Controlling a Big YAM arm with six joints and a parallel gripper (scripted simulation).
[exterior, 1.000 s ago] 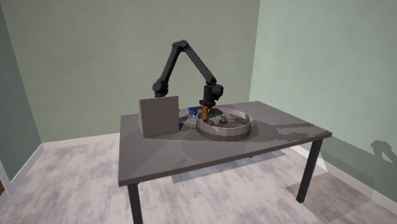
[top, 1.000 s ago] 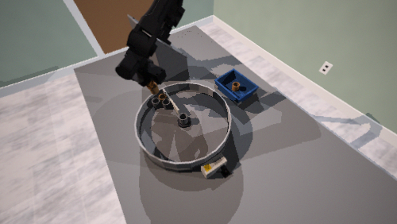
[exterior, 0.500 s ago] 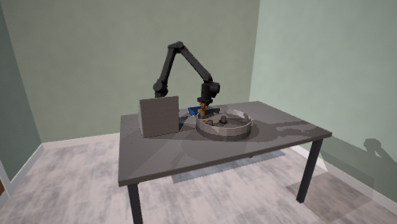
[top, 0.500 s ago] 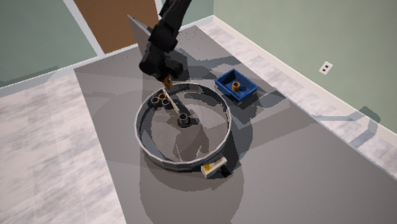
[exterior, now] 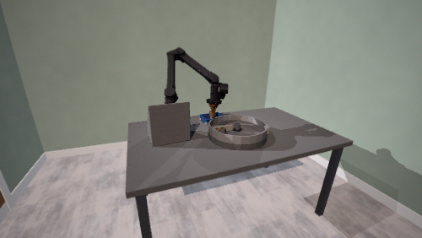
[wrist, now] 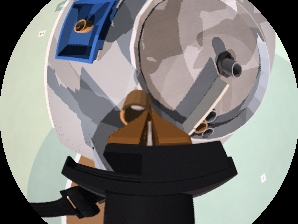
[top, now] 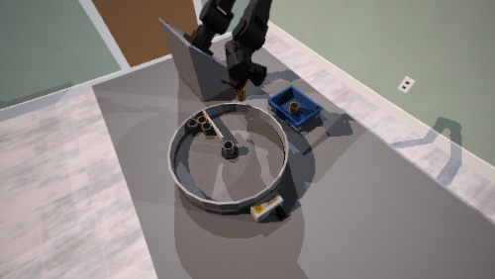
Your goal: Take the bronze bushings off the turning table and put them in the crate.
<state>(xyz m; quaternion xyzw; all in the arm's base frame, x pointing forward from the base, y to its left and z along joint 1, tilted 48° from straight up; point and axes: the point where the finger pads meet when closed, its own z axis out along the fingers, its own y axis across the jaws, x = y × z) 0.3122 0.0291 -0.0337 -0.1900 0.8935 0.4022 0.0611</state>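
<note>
Now: the blue crate 90 mm ahead of my hand, 220 mm to the left of it and 140 mm below it. Also, from my hand: round turning table 130 mm ahead, 140 mm to the right, 110 mm below.
</note>
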